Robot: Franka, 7 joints.
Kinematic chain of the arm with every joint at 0, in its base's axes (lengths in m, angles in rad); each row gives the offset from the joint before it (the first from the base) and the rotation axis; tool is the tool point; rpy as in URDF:
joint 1: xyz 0 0 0.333 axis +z
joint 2: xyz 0 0 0 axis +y
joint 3: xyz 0 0 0.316 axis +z
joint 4: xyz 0.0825 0 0 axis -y
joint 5: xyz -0.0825 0 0.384 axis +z
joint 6: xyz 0 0 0 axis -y
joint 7: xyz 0.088 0 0 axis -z
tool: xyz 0 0 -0.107 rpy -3.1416 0 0
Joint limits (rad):
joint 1: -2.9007..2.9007
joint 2: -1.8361..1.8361
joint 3: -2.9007..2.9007
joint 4: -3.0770..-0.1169
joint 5: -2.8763..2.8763
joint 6: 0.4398..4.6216
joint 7: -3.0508..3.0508
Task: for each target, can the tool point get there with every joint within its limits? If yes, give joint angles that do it. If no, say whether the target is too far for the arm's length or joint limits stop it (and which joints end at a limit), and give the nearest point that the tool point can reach.
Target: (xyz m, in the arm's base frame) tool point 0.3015 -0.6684 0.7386
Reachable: yes | joints -1.5328 0.6283 0.6915 -0.8529 2.1025 2.3359 1.6870
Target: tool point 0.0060 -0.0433 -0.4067
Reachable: no: joint limits stop it (at a limit: joint 2) | nearest point 0.0109 -0.0789 -0.3202 | short by 0.094 m
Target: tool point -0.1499 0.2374 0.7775
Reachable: yes | joints 0.3484 1.2577 2.3921 -2.3089 1.8673 1.5994 1.2269
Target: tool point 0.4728 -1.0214 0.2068
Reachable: no: too far | nearest point 0.3581 -0.7737 0.2374 | short by 0.275 m
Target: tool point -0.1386 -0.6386 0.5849
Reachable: yes | joints 1.9122 -0.9851 2.1860 -1.1184 1.0831 4.2408 1.5652
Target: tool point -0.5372 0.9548 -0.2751
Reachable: no: too far | nearest point -0.3678 0.6537 -0.0833 | short by 0.395 m
